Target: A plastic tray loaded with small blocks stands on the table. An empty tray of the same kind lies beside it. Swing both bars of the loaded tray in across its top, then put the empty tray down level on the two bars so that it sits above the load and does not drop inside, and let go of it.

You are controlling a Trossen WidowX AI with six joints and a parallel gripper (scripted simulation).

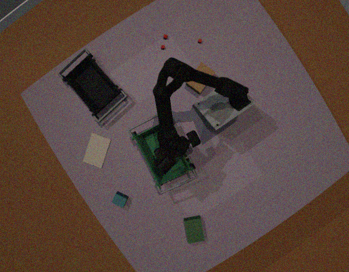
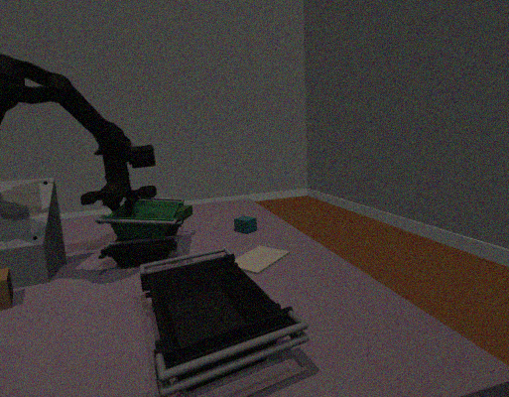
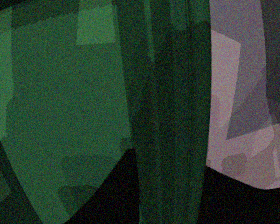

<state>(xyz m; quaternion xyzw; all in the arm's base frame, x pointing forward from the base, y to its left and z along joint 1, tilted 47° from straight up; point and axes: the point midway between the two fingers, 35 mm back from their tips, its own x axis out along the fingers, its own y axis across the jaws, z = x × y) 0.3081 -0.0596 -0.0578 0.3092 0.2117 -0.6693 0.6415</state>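
The green tray is 70 mm ahead of my gripper tip, 30 mm above it and 10 mm to the right of it. Round my gripper tip: cream card (330 mm ahead, 190 mm to the right, 90 mm below); teal cube (370 mm ahead, 70 mm below, 60 mm to the left); tan box (270 mm behind, 190 mm to the right, 60 mm below).
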